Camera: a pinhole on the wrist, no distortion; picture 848 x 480 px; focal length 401.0 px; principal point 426.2 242.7 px. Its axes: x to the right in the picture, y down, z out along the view. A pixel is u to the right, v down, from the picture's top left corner.
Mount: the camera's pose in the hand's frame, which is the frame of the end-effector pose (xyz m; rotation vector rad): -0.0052 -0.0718 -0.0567 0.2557 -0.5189 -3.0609
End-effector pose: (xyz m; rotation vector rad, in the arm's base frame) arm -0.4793 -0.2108 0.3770 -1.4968 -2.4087 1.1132
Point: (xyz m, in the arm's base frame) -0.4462 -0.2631 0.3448
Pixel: 502.1 34.4
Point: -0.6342 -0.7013 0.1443
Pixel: 541.2 390.9
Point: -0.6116 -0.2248 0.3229
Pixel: 131.8 385.1
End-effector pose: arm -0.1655 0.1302 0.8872 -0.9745 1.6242 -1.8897
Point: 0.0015 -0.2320 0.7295
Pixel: 241.2 128.1
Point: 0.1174 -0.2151 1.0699
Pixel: 247.7 457.8
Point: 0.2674 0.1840 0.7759
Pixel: 686.0 238.1
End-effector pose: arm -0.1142 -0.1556 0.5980 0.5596 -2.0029 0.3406
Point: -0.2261 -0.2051 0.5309
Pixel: 352.5 206.9
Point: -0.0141 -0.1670 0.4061
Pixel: outside the picture
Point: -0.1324 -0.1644 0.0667
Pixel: 817.2 278.7
